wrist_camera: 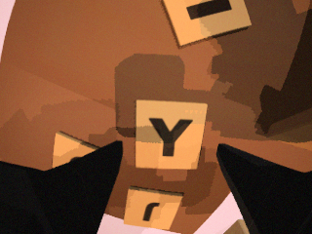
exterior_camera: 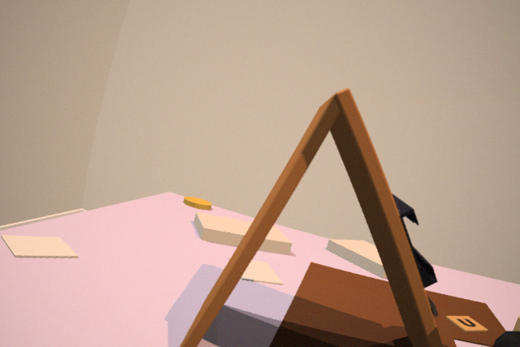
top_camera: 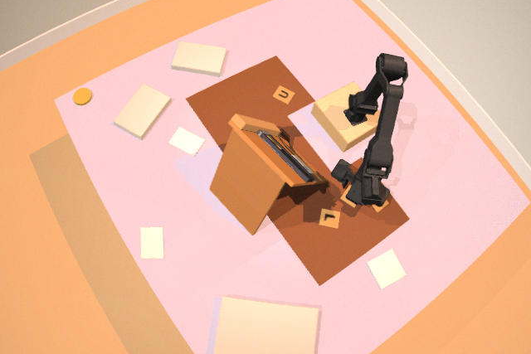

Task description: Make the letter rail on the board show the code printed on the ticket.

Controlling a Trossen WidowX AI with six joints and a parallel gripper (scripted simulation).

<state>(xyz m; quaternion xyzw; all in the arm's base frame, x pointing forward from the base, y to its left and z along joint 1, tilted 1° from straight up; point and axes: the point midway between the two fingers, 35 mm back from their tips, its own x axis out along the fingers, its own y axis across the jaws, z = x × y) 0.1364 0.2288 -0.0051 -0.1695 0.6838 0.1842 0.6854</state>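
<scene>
Right now my gripper tip is 20 mm above the y tile. The rest, counted from my gripper tip: brown mat: 210 mm to the right, 70 mm ahead, 20 mm below; then white ticket: 140 mm ahead, 130 mm to the right, 70 mm above; then letter tile: 210 mm ahead, 200 mm to the right, 150 mm above.
</scene>
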